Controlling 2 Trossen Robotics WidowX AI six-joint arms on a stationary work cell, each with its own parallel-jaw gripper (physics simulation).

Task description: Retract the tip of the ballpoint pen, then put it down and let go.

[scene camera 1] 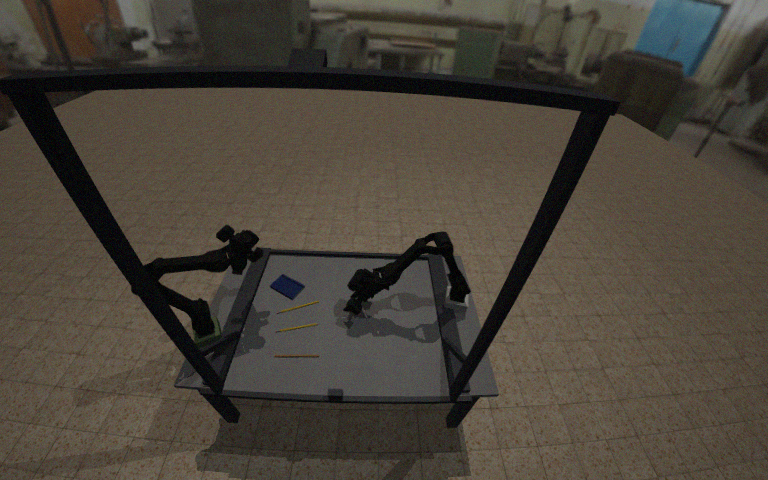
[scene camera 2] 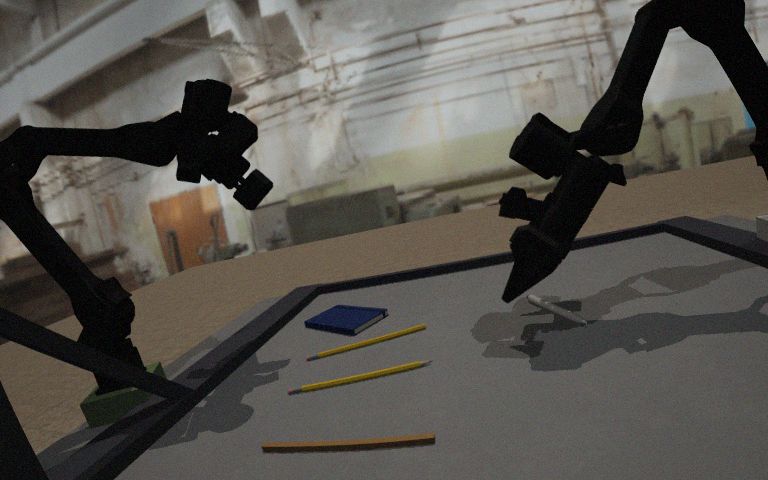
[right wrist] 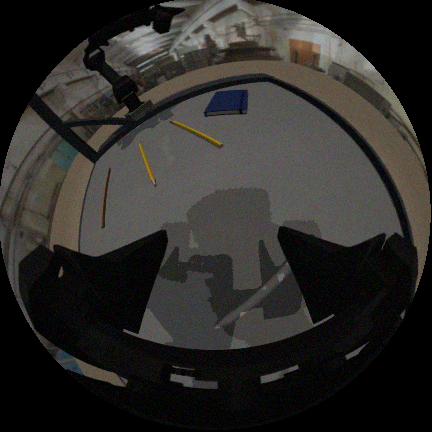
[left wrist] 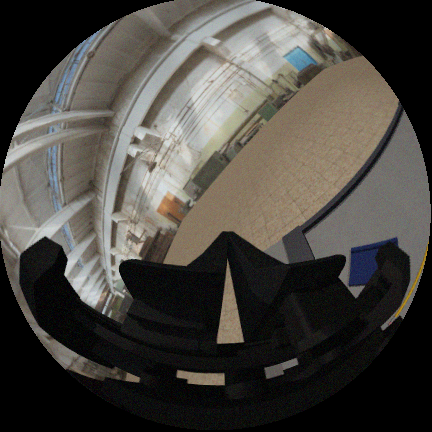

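Seen in the pictures: left gripper, fingertip midpoint: [scene camera 2: 238, 170] [left wrist: 226, 236]; right gripper, fingertip midpoint: [scene camera 2: 512, 295] [right wrist: 223, 234]; left arm's base at its link origin: [scene camera 1: 205, 329] [right wrist: 135, 107]; right arm's base at its link origin: [scene camera 1: 457, 296].
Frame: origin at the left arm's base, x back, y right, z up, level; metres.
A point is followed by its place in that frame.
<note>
The ballpoint pen [scene camera 2: 556, 310] {y 0.182, x -0.630, z -0.032 m} [right wrist: 255, 298] {y 0.185, x -0.633, z -0.029 m}, slim and pale grey-white, lies on the table beside the right gripper; whether its tip is out is too small to tell. My right gripper [scene camera 1: 350, 314] {y 0.156, x -0.574, z 0.005 m} [scene camera 2: 505, 298] {y 0.156, x -0.574, z 0.005 m} [right wrist: 223, 234] {y 0.156, x -0.574, z 0.005 m} is open and empty, pointing down above the table. In the right wrist view the pen lies slantwise below the gap between the fingers, one end running behind the finger on the picture's right. My left gripper [left wrist: 226, 236] {y -0.177, x -0.259, z 0.283 m} is shut and empty, raised beyond the table's left edge, well away from the pen.
A blue notebook [scene camera 1: 287, 286] {y -0.091, x -0.379, z -0.028 m} [scene camera 2: 346, 319] {y -0.072, x -0.379, z -0.028 m} [left wrist: 362, 265] {y -0.125, x -0.360, z -0.028 m} [right wrist: 227, 102] {y -0.070, x -0.398, z -0.028 m}, two yellow pencils and a brown stick [scene camera 1: 296, 356] {y 0.265, x -0.293, z -0.034 m} [scene camera 2: 348, 443] {y 0.266, x -0.301, z -0.033 m} [right wrist: 106, 197] {y 0.265, x -0.311, z -0.038 m} lie to the left of the right gripper in both scene views. Dark frame posts rise at the table's sides.
</note>
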